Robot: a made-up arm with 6 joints. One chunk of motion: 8 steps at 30 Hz.
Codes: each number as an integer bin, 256 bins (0 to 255) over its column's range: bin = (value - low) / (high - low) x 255, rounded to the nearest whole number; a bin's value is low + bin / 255 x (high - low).
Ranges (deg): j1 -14..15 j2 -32..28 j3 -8..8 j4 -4..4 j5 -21..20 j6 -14..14
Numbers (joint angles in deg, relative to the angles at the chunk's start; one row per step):
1: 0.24 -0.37 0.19 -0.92 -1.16 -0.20
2: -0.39 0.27 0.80 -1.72 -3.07 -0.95
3: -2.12 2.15 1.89 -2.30 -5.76 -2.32
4: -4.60 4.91 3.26 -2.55 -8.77 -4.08
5: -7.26 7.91 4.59 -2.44 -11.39 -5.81
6: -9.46 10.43 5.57 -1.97 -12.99 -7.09
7: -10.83 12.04 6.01 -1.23 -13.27 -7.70
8: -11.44 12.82 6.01 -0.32 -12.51 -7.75
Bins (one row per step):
1: 125 134 131 98 123 126
2: 120 137 140 73 112 119
3: 104 145 158 54 95 106
4: 83 157 179 46 76 90
5: 59 170 201 50 60 75
6: 40 180 216 65 50 63
7: 28 187 223 88 48 57
8: 23 190 223 117 53 57

